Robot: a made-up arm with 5 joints. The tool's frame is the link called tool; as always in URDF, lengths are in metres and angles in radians. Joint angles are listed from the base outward.
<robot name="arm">
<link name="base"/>
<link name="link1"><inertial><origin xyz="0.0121 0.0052 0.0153"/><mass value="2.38"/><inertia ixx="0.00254" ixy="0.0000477" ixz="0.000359" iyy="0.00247" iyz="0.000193" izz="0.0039"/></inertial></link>
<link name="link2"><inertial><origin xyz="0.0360 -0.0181 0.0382"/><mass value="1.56"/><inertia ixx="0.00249" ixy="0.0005" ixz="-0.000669" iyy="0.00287" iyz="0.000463" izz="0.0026"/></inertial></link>
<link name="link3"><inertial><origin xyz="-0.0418 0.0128 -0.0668"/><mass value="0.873"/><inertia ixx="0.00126" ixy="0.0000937" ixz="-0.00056" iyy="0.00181" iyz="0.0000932" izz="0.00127"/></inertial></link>
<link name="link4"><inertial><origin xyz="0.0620 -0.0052 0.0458"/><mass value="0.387"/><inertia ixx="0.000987" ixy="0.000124" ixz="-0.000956" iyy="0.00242" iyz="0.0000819" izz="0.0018"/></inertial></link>
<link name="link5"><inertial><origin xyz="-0.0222 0.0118 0.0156"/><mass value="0.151"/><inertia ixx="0.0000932" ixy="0" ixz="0" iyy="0.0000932" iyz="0" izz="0.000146"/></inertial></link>
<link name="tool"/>
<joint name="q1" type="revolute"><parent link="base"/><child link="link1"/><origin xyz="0.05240 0.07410 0.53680" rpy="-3.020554 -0.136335 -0.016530"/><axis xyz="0 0 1"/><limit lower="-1.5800" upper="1.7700"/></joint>
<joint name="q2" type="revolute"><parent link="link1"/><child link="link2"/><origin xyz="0.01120 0.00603 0.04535" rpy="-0.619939 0.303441 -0.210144"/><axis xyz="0 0 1"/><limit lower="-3.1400" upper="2.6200"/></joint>
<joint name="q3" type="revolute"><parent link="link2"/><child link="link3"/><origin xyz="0.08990 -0.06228 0.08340" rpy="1.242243 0.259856 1.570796"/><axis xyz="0 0 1"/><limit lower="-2.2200" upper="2.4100"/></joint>
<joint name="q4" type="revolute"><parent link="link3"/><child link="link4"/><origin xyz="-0.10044 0.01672 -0.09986" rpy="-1.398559 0.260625 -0.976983"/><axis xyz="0 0 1"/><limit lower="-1.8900" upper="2.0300"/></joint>
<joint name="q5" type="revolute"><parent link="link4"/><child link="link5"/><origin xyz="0.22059 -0.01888 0.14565" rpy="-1.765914 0.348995 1.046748"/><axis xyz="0 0 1"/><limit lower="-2.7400" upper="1.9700"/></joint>
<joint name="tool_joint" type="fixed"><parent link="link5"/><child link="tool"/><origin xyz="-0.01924 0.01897 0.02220" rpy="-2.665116 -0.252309 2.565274"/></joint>
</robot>
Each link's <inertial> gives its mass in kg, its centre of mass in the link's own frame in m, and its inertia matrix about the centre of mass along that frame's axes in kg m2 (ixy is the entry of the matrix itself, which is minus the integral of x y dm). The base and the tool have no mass. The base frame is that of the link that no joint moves.
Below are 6 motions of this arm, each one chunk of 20 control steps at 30 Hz.
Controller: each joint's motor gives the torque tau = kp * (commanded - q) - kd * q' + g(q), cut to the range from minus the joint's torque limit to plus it. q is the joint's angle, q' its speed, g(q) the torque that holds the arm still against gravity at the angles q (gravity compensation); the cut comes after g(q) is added. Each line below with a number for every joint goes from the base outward.
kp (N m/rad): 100 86 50 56 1.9
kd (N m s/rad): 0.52 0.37 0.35 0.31 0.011
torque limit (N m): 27 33 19 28 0.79
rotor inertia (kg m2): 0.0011 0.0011 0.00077 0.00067 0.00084
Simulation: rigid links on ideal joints. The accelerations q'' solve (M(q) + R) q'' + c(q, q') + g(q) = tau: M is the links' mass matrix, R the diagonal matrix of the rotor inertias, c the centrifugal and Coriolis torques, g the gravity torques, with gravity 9.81 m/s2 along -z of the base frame. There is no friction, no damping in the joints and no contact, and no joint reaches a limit. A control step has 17 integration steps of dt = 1/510 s. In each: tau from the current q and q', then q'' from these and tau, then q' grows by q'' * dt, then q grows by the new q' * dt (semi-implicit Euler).
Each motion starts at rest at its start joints. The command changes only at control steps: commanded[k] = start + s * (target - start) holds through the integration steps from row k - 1 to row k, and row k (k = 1, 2, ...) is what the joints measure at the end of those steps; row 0 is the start. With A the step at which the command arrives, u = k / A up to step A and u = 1 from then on. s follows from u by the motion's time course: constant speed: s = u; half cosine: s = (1 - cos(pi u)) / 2; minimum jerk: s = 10 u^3 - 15 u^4 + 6 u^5; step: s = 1 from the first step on.
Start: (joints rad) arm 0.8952 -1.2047 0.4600 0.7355 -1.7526
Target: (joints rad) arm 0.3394 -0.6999 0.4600 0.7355 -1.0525
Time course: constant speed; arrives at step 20
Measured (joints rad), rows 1 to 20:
1: 0.8546 -1.1701 0.4570 0.7366 -1.7223
2: 0.8340 -1.1453 0.4597 0.7354 -1.6689
3: 0.8042 -1.1187 0.4593 0.7364 -1.6220
4: 0.7759 -1.0962 0.4589 0.7353 -1.5988
5: 0.7476 -1.0710 0.4588 0.7359 -1.5736
6: 0.7209 -1.0442 0.4595 0.7361 -1.5342
7: 0.6932 -1.0186 0.4596 0.7359 -1.4911
8: 0.6648 -0.9947 0.4594 0.7356 -1.4566
9: 0.6368 -0.9697 0.4594 0.7356 -1.4271
10: 0.6095 -0.9436 0.4598 0.7359 -1.3933
11: 0.5819 -0.9180 0.4600 0.7359 -1.3553
12: 0.5537 -0.8935 0.4599 0.7356 -1.3185
13: 0.5258 -0.8685 0.4599 0.7355 -1.2846
14: 0.4983 -0.8428 0.4601 0.7357 -1.2512
15: 0.4706 -0.8173 0.4603 0.7357 -1.2162
16: 0.4426 -0.7925 0.4603 0.7356 -1.1801
17: 0.4148 -0.7674 0.4604 0.7355 -1.1445
18: 0.3871 -0.7420 0.4605 0.7356 -1.1101
19: 0.3594 -0.7166 0.4607 0.7356 -1.0758
20: 0.3315 -0.6915 0.4607 0.7355 -1.0407

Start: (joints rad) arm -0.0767 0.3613 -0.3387 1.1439 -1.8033
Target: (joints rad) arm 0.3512 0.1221 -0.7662 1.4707 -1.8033
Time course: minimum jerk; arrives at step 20
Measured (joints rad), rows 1 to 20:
1: -0.0760 0.3609 -0.3393 1.1445 -1.8031
2: -0.0720 0.3583 -0.3433 1.1480 -1.8026
3: -0.0626 0.3528 -0.3526 1.1551 -1.8029
4: -0.0471 0.3443 -0.3678 1.1667 -1.8033
5: -0.0254 0.3324 -0.3891 1.1831 -1.8033
6: 0.0022 0.3170 -0.4163 1.2039 -1.8033
7: 0.0348 0.2988 -0.4487 1.2287 -1.8036
8: 0.0715 0.2784 -0.4851 1.2565 -1.8042
9: 0.1107 0.2565 -0.5241 1.2862 -1.8045
10: 0.1510 0.2339 -0.5643 1.3167 -1.8045
11: 0.1906 0.2116 -0.6040 1.3469 -1.8047
12: 0.2282 0.1906 -0.6417 1.3755 -1.8051
13: 0.2622 0.1715 -0.6760 1.4014 -1.8052
14: 0.2915 0.1551 -0.7055 1.4237 -1.8050
15: 0.3150 0.1419 -0.7294 1.4418 -1.8048
16: 0.3325 0.1322 -0.7471 1.4553 -1.8047
17: 0.3438 0.1260 -0.7587 1.4642 -1.8044
18: 0.3497 0.1228 -0.7648 1.4690 -1.8040
19: 0.3514 0.1219 -0.7665 1.4706 -1.8036
20: 0.3512 0.1222 -0.7662 1.4707 -1.8033

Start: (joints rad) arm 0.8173 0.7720 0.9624 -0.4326 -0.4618
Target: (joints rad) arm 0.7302 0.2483 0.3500 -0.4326 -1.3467
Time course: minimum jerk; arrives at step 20
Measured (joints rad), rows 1 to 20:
1: 0.8174 0.7713 0.9615 -0.4325 -0.4624
2: 0.8174 0.7670 0.9558 -0.4323 -0.4678
3: 0.8160 0.7558 0.9426 -0.4322 -0.4855
4: 0.8124 0.7364 0.9208 -0.4323 -0.5187
5: 0.8073 0.7093 0.8901 -0.4325 -0.5650
6: 0.8014 0.6753 0.8510 -0.4326 -0.6219
7: 0.7948 0.6353 0.8046 -0.4327 -0.6894
8: 0.7870 0.5900 0.7523 -0.4328 -0.7666
9: 0.7783 0.5412 0.6963 -0.4330 -0.8495
10: 0.7695 0.4912 0.6386 -0.4332 -0.9337
11: 0.7613 0.4424 0.5817 -0.4332 -1.0161
12: 0.7536 0.3962 0.5278 -0.4332 -1.0947
13: 0.7465 0.3543 0.4788 -0.4331 -1.1662
14: 0.7404 0.3184 0.4365 -0.4331 -1.2272
15: 0.7358 0.2898 0.4024 -0.4330 -1.2759
16: 0.7325 0.2689 0.3771 -0.4329 -1.3117
17: 0.7305 0.2555 0.3606 -0.4328 -1.3349
18: 0.7295 0.2489 0.3520 -0.4327 -1.3465
19: 0.7296 0.2474 0.3495 -0.4327 -1.3487
20: 0.7303 0.2485 0.3500 -0.4326 -1.3465

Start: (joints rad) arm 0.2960 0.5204 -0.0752 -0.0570 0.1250
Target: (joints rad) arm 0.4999 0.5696 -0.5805 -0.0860 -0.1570
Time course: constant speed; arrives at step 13
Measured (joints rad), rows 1 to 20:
1: 0.3124 0.5209 -0.1216 -0.0584 0.1192
2: 0.3377 0.5299 -0.1689 -0.0637 0.0719
3: 0.3525 0.5372 -0.2008 -0.0648 0.0313
4: 0.3631 0.5342 -0.2412 -0.0663 0.0299
5: 0.3783 0.5375 -0.2808 -0.0689 0.0204
6: 0.3977 0.5459 -0.3183 -0.0712 -0.0121
7: 0.4140 0.5491 -0.3584 -0.0741 -0.0412
8: 0.4268 0.5502 -0.3972 -0.0756 -0.0591
9: 0.4422 0.5544 -0.4351 -0.0774 -0.0764
10: 0.4600 0.5598 -0.4745 -0.0805 -0.0985
11: 0.4757 0.5634 -0.5136 -0.0829 -0.1223
12: 0.4900 0.5660 -0.5521 -0.0845 -0.1448
13: 0.5057 0.5699 -0.5910 -0.0867 -0.1661
14: 0.5058 0.5735 -0.5843 -0.0895 -0.1788
15: 0.4960 0.5690 -0.5752 -0.0840 -0.1525
16: 0.4966 0.5654 -0.5817 -0.0845 -0.1388
17: 0.5021 0.5717 -0.5810 -0.0871 -0.1604
18: 0.5023 0.5719 -0.5802 -0.0869 -0.1679
19: 0.4983 0.5677 -0.5810 -0.0854 -0.1555
20: 0.4982 0.5685 -0.5799 -0.0852 -0.1515

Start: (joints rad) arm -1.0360 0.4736 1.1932 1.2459 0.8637
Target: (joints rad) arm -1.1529 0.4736 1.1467 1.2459 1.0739
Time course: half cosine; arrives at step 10
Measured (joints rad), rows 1 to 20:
1: -1.0390 0.4744 1.1922 1.2462 0.8677
2: -1.0482 0.4751 1.1892 1.2467 0.8845
3: -1.0634 0.4737 1.1838 1.2464 0.9148
4: -1.0818 0.4719 1.1766 1.2457 0.9488
5: -1.1007 0.4713 1.1692 1.2455 0.9801
6: -1.1183 0.4719 1.1622 1.2457 1.0109
7: -1.1338 0.4723 1.1558 1.2458 1.0417
8: -1.1461 0.4719 1.1506 1.2457 1.0657
9: -1.1536 0.4715 1.1472 1.2453 1.0769
10: -1.1547 0.4719 1.1460 1.2453 1.0761
11: -1.1527 0.4737 1.1465 1.2458 1.0713
12: -1.1517 0.4752 1.1472 1.2465 1.0717
13: -1.1524 0.4743 1.1471 1.2463 1.0763
14: -1.1535 0.4727 1.1465 1.2456 1.0767
15: -1.1537 0.4726 1.1463 1.2454 1.0722
16: -1.1528 0.4737 1.1467 1.2459 1.0707
17: -1.1523 0.4744 1.1470 1.2462 1.0743
18: -1.1526 0.4740 1.1469 1.2461 1.0769
19: -1.1532 0.4732 1.1466 1.2458 1.0747
20: -1.1533 0.4731 1.1465 1.2456 1.0716

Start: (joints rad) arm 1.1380 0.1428 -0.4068 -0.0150 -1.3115
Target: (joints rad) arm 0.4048 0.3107 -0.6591 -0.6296 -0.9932
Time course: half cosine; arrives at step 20
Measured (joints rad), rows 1 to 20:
1: 1.1320 0.1446 -0.4087 -0.0206 -1.3112
2: 1.1155 0.1482 -0.4138 -0.0347 -1.3053
3: 1.0905 0.1531 -0.4218 -0.0552 -1.2918
4: 1.0581 0.1606 -0.4326 -0.0827 -1.2764
5: 1.0187 0.1697 -0.4458 -0.1161 -1.2596
6: 0.9729 0.1798 -0.4611 -0.1543 -1.2397
7: 0.9222 0.1911 -0.4782 -0.1967 -1.2171
8: 0.8680 0.2035 -0.4967 -0.2423 -1.1928
9: 0.8113 0.2164 -0.5159 -0.2898 -1.1675
10: 0.7535 0.2293 -0.5356 -0.3380 -1.1422
11: 0.6962 0.2423 -0.5552 -0.3858 -1.1176
12: 0.6409 0.2549 -0.5742 -0.4321 -1.0936
13: 0.5887 0.2667 -0.5922 -0.4757 -1.0707
14: 0.5409 0.2776 -0.6088 -0.5154 -1.0499
15: 0.4989 0.2872 -0.6236 -0.5505 -1.0321
16: 0.4635 0.2954 -0.6362 -0.5799 -1.0172
17: 0.4357 0.3020 -0.6463 -0.6031 -1.0053
18: 0.4162 0.3067 -0.6536 -0.6193 -0.9969
19: 0.4054 0.3095 -0.6580 -0.6283 -0.9926
20: 0.4036 0.3103 -0.6594 -0.6297 -0.9922

